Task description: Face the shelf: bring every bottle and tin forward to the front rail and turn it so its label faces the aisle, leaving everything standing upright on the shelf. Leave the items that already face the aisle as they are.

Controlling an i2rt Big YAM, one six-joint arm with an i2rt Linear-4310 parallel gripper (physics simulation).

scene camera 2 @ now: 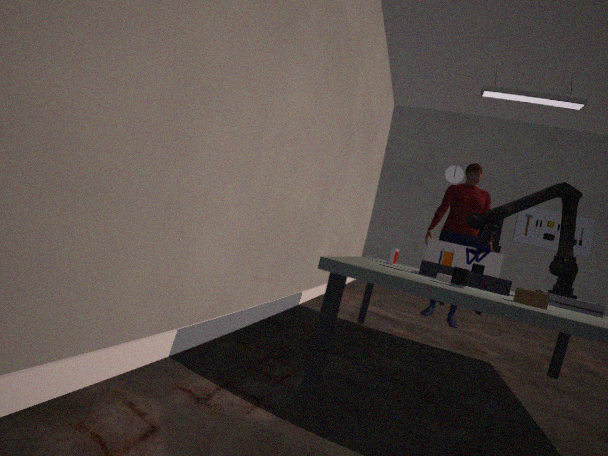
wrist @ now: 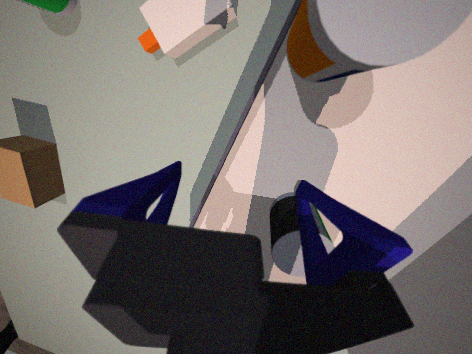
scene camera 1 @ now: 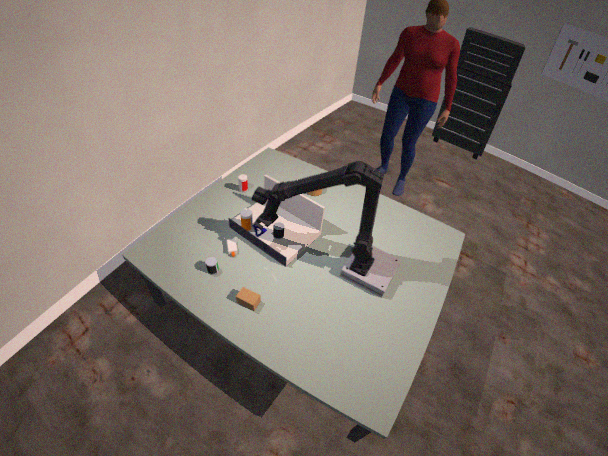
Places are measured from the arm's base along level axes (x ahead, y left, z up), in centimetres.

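Pixels of known places: gripper, fingertip midpoint: [scene camera 2: 472, 263] [wrist: 241, 177] [scene camera 1: 261, 231]; arm's base at its link origin: [scene camera 2: 561, 295] [scene camera 1: 361, 264].
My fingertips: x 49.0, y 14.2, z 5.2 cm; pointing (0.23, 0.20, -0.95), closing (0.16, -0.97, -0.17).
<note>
Ahead of a thing's pixels: the offset from my fingertips to its middle. Level surfaces: height alone.
An orange bottle with a pale cap @(dx +11.6, dy -2.4, dz -1.3 cm) [scene camera 1: 246, 220] [scene camera 2: 447, 258] [wrist: 390, 30] stands upright on the shelf, close behind the dark front rail [scene camera 1: 265, 248] near its left end. Its orange patch shows over the rail in the second scene view. A short black tin with a grey top @(dx -4.9, dy -7.7, dz -3.2 cm) [scene camera 1: 278, 230] [scene camera 2: 478, 269] [wrist: 284, 215] stands on the shelf farther right, partly hidden by a finger in the wrist view; its label side is unclear. My gripper [scene camera 1: 259, 230] [scene camera 2: 474, 261] [wrist: 241, 177] is open and empty, above the rail area between the bottle and tin.
On the table @(dz -10.5 cm) [scene camera 1: 320, 340] stand a red-and-white bottle @(dx +37.3, dy -29.6, dz -5.7 cm) [scene camera 1: 243, 183] [scene camera 2: 395, 256] beyond the shelf's left end and a dark tin @(dx +9.3, dy +27.2, dz -7.0 cm) [scene camera 1: 212, 266] [scene camera 2: 458, 276] in front. A white box with an orange tip @(dx +10.2, dy +11.4, dz -9.1 cm) [scene camera 1: 232, 247] [wrist: 180, 25] and a brown block @(dx -15.4, dy +30.6, dz -8.0 cm) [scene camera 1: 248, 298] [scene camera 2: 531, 298] [wrist: 42, 172] lie in front too.
</note>
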